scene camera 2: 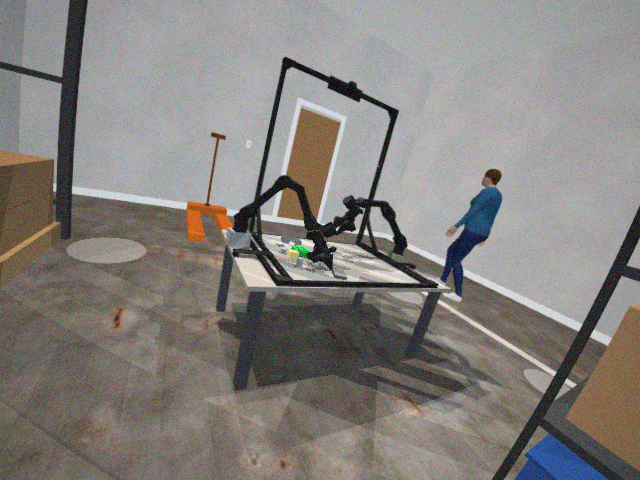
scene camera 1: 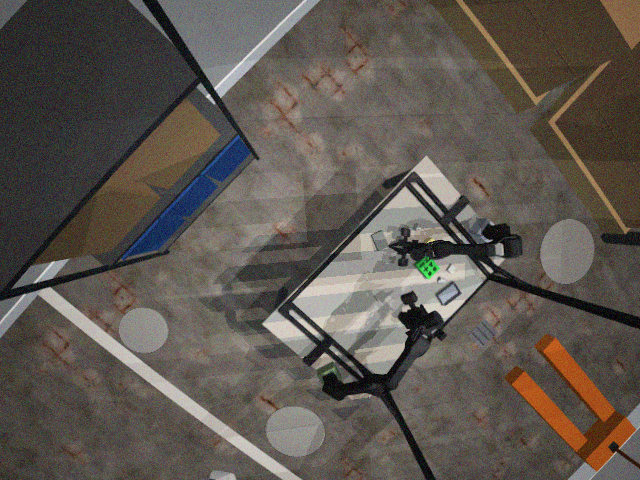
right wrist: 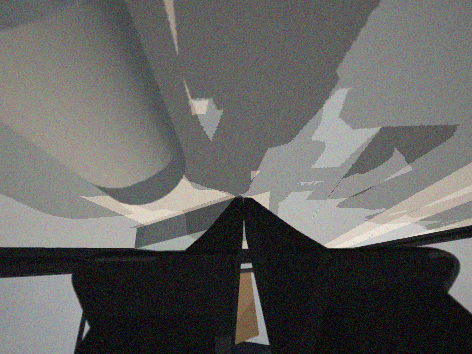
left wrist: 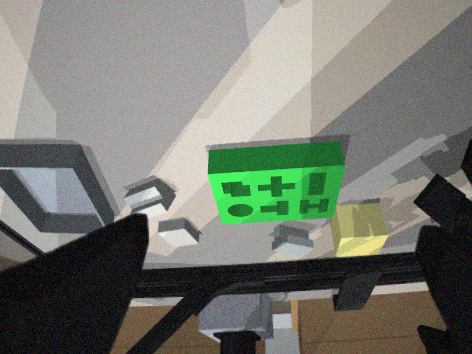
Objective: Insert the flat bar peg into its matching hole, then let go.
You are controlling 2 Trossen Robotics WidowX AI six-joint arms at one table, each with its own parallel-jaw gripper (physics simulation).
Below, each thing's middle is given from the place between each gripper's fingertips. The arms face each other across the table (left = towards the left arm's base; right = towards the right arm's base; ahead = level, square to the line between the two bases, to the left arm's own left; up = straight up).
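Where is my right hand? My right hand is 140 mm past the yellow block (left wrist: 360, 229), 170 mm to the left of it and 10 mm below it. The green hole block (left wrist: 297, 181) is 80 mm to the right of my right hand, 230 mm behind it and 10 mm above it, while the grey tray (left wrist: 56, 190) is 80 mm to the right of that same hand, 440 mm behind it and 10 mm above it.
From my left hand I count the yellow block at 260 mm to the right, 90 mm ahead and 130 mm below. The grey tray is 170 mm to the right of my left hand, 200 mm behind it and 130 mm below it. The green hole block is 170 mm to the right of my left hand and 130 mm below it.
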